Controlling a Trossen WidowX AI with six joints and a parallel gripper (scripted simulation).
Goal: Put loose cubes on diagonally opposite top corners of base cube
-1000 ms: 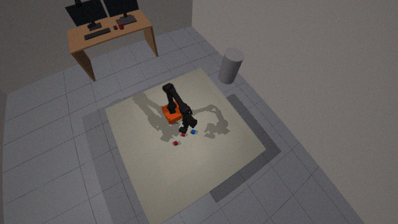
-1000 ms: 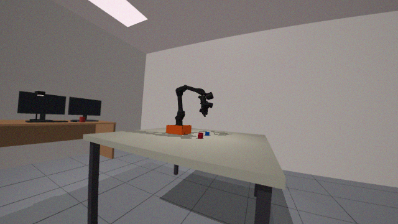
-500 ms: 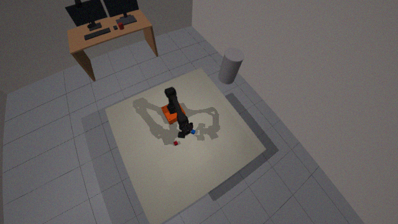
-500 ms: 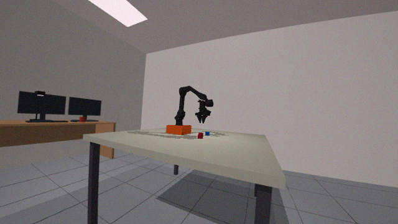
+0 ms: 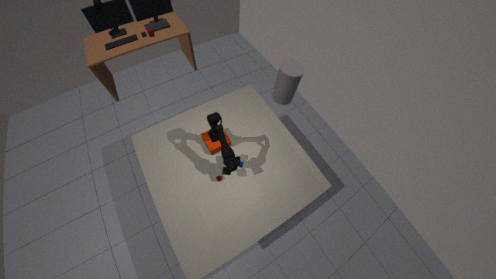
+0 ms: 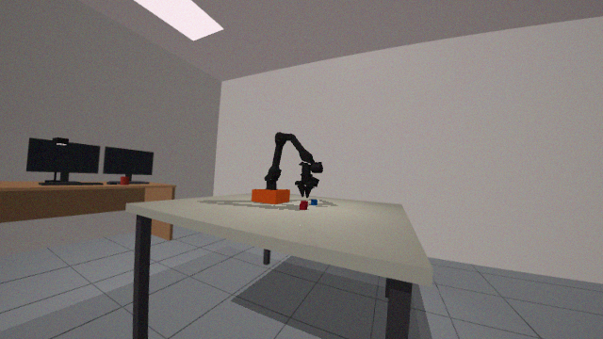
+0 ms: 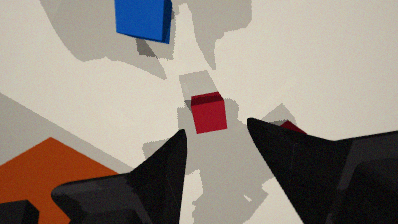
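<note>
Right now the blue cube is 1 cm ahead of my gripper tip, 11 cm to the left of it and 4 cm below it. The rest, counted from my gripper tip: red cube 5 cm ahead, 10 cm to the right, 4 cm below.
</note>
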